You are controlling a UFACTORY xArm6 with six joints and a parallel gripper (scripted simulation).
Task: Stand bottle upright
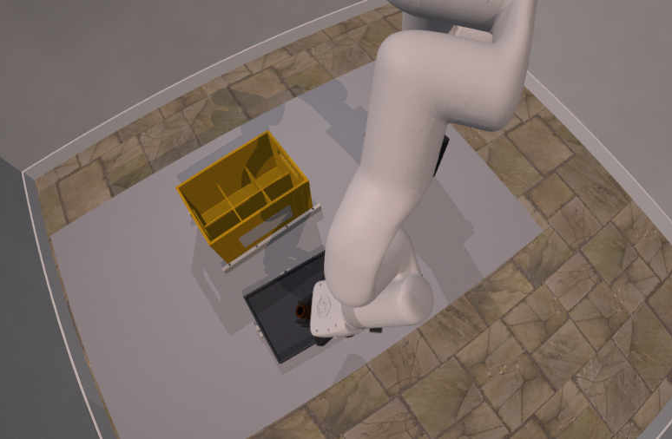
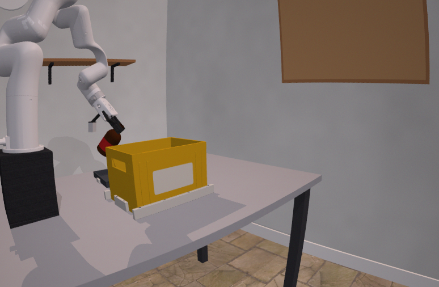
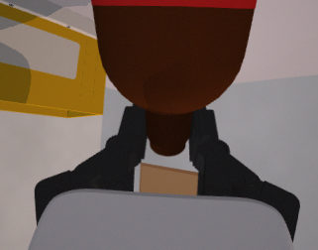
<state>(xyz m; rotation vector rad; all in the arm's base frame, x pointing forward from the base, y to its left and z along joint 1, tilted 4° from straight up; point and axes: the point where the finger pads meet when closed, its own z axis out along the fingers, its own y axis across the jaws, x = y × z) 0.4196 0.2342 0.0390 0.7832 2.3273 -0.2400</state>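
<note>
My hand is 30 mm past the brown bottle, 20 mm to the right of it and 50 mm above it. Also, from my hand: yellow crate 20 mm behind, 350 mm to the right, 120 mm below; dark tray 50 mm to the right, 190 mm below.
</note>
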